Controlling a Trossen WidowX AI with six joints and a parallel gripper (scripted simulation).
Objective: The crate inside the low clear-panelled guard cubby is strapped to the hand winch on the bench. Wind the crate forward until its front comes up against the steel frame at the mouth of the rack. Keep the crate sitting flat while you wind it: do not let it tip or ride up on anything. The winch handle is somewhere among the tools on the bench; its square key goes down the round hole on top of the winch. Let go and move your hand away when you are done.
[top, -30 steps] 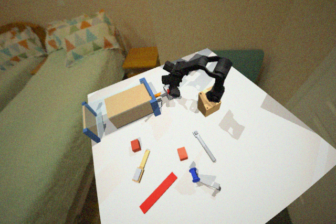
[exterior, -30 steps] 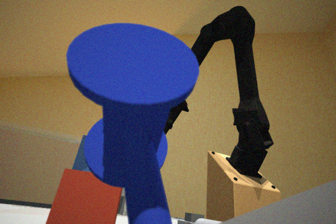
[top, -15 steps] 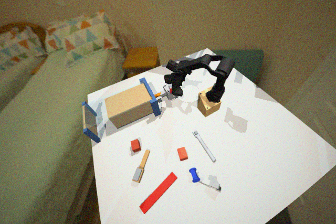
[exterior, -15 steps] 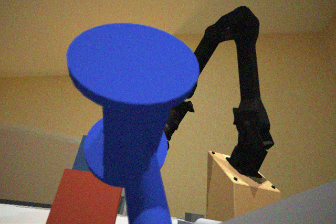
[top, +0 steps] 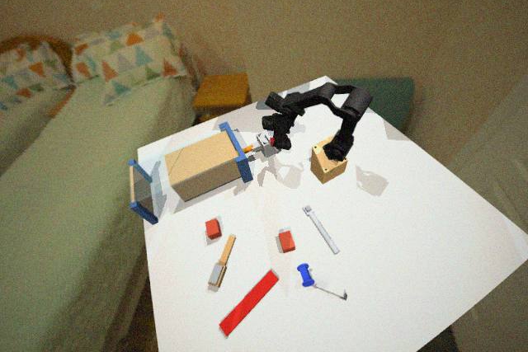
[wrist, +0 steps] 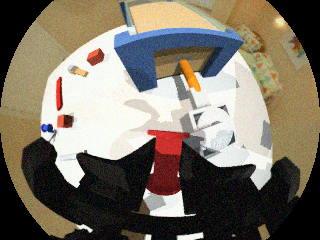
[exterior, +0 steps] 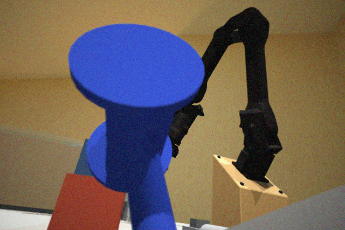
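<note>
The winch drum lies 100 mm below my gripper tip, 90 mm to the right of it and 20 mm behind it. From my gripper tip the other things lie so: grey winch: 100 mm to the right, 100 mm below, 40 mm behind; then grey crank arm: 30 mm to the right, 30 mm below, 20 mm behind; then red grip: 10 mm to the left, 10 mm behind.
</note>
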